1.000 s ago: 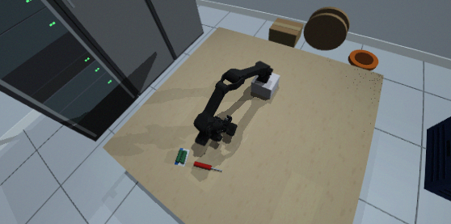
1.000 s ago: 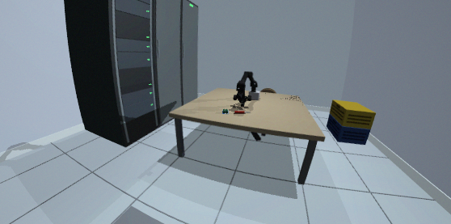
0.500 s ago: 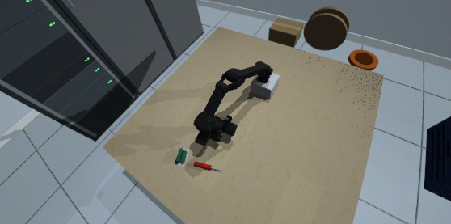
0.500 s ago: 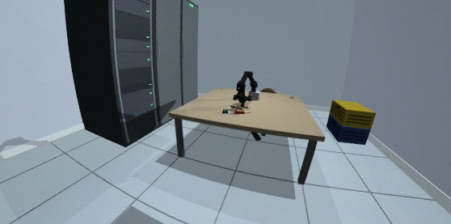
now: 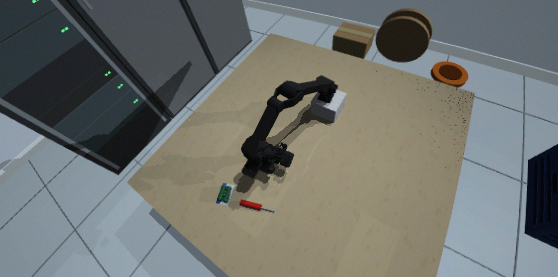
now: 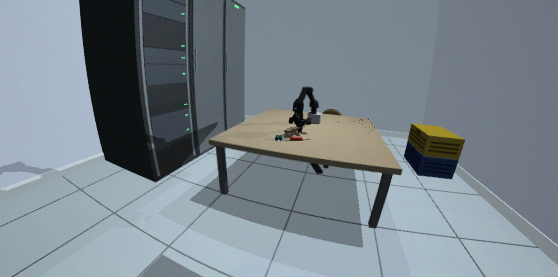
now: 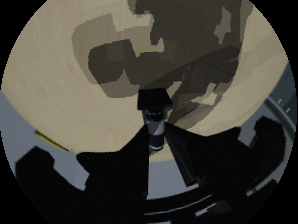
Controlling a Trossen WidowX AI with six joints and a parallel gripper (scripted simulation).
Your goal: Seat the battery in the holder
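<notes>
Now: gripper tip 1 cm below the cylindrical battery. The rest, counted from my gripper tip: red-handled screwdriver 25 cm ahead, 4 cm to the left, 1 cm below.
</notes>
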